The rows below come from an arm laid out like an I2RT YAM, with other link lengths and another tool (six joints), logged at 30 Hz.
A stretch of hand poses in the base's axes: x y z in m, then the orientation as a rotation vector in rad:
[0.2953 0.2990 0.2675 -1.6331 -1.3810 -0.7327]
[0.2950 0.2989 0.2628 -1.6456 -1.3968 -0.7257]
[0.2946 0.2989 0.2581 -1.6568 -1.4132 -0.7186]
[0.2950 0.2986 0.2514 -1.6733 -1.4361 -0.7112]
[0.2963 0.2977 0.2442 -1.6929 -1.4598 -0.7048]
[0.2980 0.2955 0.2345 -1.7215 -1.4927 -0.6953]
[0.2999 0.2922 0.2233 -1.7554 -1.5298 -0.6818]
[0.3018 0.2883 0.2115 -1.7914 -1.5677 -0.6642]
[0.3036 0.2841 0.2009 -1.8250 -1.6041 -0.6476]
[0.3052 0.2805 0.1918 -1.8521 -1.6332 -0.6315]
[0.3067 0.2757 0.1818 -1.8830 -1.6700 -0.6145]
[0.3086 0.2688 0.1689 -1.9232 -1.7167 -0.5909]
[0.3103 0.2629 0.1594 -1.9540 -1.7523 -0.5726]
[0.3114 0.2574 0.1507 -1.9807 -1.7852 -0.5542]
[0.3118 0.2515 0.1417 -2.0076 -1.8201 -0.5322]
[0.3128 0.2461 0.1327 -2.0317 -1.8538 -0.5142]
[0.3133 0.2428 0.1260 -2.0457 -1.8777 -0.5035]
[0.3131 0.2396 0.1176 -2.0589 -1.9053 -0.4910]
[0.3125 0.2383 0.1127 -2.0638 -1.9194 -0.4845]
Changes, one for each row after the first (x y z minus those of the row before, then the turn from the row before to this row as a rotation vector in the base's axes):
[-0.0003 -0.0001 -0.0047 -0.0189 -0.0054 0.0016]
[-0.0004 0.0000 -0.0047 -0.0183 -0.0057 0.0026]
[0.0004 -0.0003 -0.0067 -0.0254 -0.0098 0.0020]
[0.0013 -0.0009 -0.0072 -0.0276 -0.0112 -0.0001]
[0.0017 -0.0022 -0.0097 -0.0394 -0.0155 -0.0009]
[0.0019 -0.0033 -0.0112 -0.0462 -0.0162 -0.0013]
[0.0019 -0.0039 -0.0118 -0.0492 -0.0147 -0.0012]
[0.0018 -0.0042 -0.0106 -0.0464 -0.0146 -0.0010]
[0.0016 -0.0036 -0.0091 -0.0380 -0.0102 -0.0003]
[0.0015 -0.0048 -0.0100 -0.0448 -0.0148 0.0005]
[0.0019 -0.0069 -0.0129 -0.0580 -0.0184 0.0001]
[0.0017 -0.0059 -0.0095 -0.0443 -0.0143 -0.0002]
[0.0011 -0.0055 -0.0087 -0.0402 -0.0123 0.0009]
[0.0004 -0.0059 -0.0090 -0.0426 -0.0115 0.0020]
[0.0010 -0.0054 -0.0090 -0.0388 -0.0130 0.0023]
[0.0005 -0.0033 -0.0067 -0.0250 -0.0098 0.0030]
[-0.0002 -0.0032 -0.0084 -0.0272 -0.0105 0.0050]
[-0.0006 -0.0013 -0.0049 -0.0129 -0.0048 0.0036]

